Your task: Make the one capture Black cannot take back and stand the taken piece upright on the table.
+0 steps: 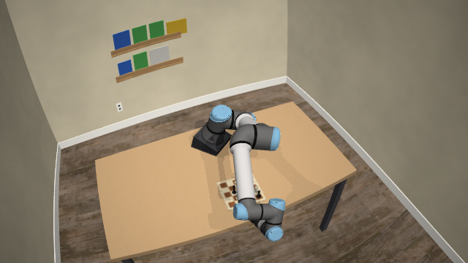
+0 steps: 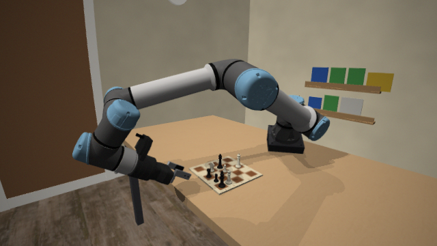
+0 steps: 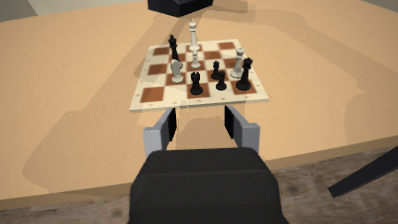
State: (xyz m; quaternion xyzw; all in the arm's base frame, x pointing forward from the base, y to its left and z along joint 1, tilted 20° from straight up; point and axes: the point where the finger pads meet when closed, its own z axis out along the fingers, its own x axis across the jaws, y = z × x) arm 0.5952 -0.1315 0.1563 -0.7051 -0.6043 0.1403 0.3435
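My hand is 190 mm past the white pawn, 40 mm to the right of it and 40 mm above it. Round my hand: chessboard 190 mm behind, 60 mm below, 40 mm to the left.
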